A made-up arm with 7 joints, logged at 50 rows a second.
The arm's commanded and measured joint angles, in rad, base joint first. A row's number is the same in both.
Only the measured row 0 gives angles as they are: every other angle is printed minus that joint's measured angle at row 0.
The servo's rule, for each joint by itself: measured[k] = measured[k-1] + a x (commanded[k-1-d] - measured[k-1]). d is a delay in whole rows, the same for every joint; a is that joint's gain. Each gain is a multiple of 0.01, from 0.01 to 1. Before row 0 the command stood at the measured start. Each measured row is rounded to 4 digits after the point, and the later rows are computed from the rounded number. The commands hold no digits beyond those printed.
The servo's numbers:
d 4
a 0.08 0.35 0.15 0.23 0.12 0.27 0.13
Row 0, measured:
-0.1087, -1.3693, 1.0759, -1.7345, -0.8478, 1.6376, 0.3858
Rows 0 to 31, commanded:
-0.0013, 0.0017, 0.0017, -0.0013, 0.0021, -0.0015, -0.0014
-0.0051, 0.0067, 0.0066, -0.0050, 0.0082, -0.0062, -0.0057
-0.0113, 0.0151, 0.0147, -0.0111, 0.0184, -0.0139, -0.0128
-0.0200, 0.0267, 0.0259, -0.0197, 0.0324, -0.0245, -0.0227
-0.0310, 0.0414, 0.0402, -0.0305, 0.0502, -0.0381, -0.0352
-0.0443, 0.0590, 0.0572, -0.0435, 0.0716, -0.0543, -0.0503
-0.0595, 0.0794, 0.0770, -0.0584, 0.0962, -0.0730, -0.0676
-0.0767, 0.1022, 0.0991, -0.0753, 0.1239, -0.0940, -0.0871
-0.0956, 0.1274, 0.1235, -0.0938, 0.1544, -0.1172, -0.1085
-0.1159, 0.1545, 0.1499, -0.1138, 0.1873, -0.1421, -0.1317
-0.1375, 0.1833, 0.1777, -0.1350, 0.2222, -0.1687, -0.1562
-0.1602, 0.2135, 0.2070, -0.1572, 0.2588, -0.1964, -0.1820
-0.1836, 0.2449, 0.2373, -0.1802, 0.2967, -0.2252, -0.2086
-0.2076, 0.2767, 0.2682, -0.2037, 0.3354, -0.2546, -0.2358
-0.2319, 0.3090, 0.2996, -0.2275, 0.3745, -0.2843, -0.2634
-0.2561, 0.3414, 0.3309, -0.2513, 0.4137, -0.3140, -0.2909
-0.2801, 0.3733, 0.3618, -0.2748, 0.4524, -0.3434, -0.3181
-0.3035, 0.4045, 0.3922, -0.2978, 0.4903, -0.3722, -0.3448
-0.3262, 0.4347, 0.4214, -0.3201, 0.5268, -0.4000, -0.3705
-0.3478, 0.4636, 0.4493, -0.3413, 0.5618, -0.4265, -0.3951
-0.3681, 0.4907, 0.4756, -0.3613, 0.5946, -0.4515, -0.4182
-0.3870, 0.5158, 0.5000, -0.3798, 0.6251, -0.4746, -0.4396
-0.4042, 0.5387, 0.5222, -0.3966, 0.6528, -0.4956, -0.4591
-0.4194, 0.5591, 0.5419, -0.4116, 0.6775, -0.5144, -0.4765
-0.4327, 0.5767, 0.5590, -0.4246, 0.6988, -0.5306, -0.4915
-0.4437, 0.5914, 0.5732, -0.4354, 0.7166, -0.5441, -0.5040
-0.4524, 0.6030, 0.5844, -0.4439, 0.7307, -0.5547, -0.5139
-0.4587, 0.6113, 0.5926, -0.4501, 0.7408, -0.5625, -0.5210
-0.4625, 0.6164, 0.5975, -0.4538, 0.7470, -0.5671, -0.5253
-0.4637, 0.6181, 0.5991, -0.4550, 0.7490, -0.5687, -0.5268
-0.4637, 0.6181, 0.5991, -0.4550, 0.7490, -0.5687, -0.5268
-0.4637, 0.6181, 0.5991, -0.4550, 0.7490, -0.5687, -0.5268
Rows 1 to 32, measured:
0.0000, 0.0000, 0.0000, 0.0000, 0.0000, 0.0000, 0.0000
0.0000, 0.0000, 0.0000, 0.0000, 0.0000, 0.0000, 0.0000
0.0000, 0.0000, 0.0000, 0.0000, 0.0000, 0.0000, 0.0000
0.0000, 0.0000, 0.0000, 0.0000, 0.0000, 0.0000, 0.0000
-0.0001, 0.0006, 0.0003, -0.0003, 0.0003, -0.0004, -0.0002
-0.0005, 0.0027, 0.0012, -0.0014, 0.0012, -0.0020, -0.0009
-0.0014, 0.0070, 0.0032, -0.0036, 0.0033, -0.0052, -0.0024
-0.0029, 0.0139, 0.0066, -0.0073, 0.0068, -0.0104, -0.0050
-0.0051, 0.0235, 0.0116, -0.0126, 0.0120, -0.0179, -0.0089
-0.0082, 0.0359, 0.0184, -0.0197, 0.0192, -0.0277, -0.0143
-0.0123, 0.0511, 0.0272, -0.0286, 0.0284, -0.0399, -0.0212
-0.0175, 0.0690, 0.0380, -0.0393, 0.0399, -0.0545, -0.0298
-0.0237, 0.0894, 0.0508, -0.0518, 0.0536, -0.0714, -0.0400
-0.0311, 0.1122, 0.0657, -0.0661, 0.0696, -0.0905, -0.0519
-0.0396, 0.1371, 0.0825, -0.0819, 0.0879, -0.1116, -0.0655
-0.0492, 0.1638, 0.1012, -0.0992, 0.1084, -0.1345, -0.0806
-0.0600, 0.1922, 0.1216, -0.1178, 0.1310, -0.1590, -0.0972
-0.0718, 0.2218, 0.1436, -0.1376, 0.1555, -0.1848, -0.1152
-0.0846, 0.2523, 0.1670, -0.1583, 0.1818, -0.2117, -0.1345
-0.0983, 0.2835, 0.1916, -0.1797, 0.2096, -0.2393, -0.1548
-0.1128, 0.3149, 0.2171, -0.2016, 0.2387, -0.2674, -0.1760
-0.1281, 0.3463, 0.2434, -0.2237, 0.2689, -0.2957, -0.1979
-0.1439, 0.3772, 0.2701, -0.2459, 0.2998, -0.3239, -0.2203
-0.1602, 0.4074, 0.2970, -0.2678, 0.3312, -0.3516, -0.2430
-0.1768, 0.4366, 0.3238, -0.2893, 0.3628, -0.3786, -0.2658
-0.1936, 0.4643, 0.3502, -0.3101, 0.3943, -0.4045, -0.2884
-0.2104, 0.4903, 0.3760, -0.3300, 0.4253, -0.4291, -0.3106
-0.2271, 0.5144, 0.4009, -0.3488, 0.4556, -0.4521, -0.3322
-0.2435, 0.5362, 0.4246, -0.3662, 0.4848, -0.4733, -0.3529
-0.2595, 0.5555, 0.4469, -0.3821, 0.5126, -0.4924, -0.3725
-0.2749, 0.5721, 0.4675, -0.3963, 0.5388, -0.5092, -0.3909
-0.2896, 0.5858, 0.4863, -0.4087, 0.5630, -0.5236, -0.4078

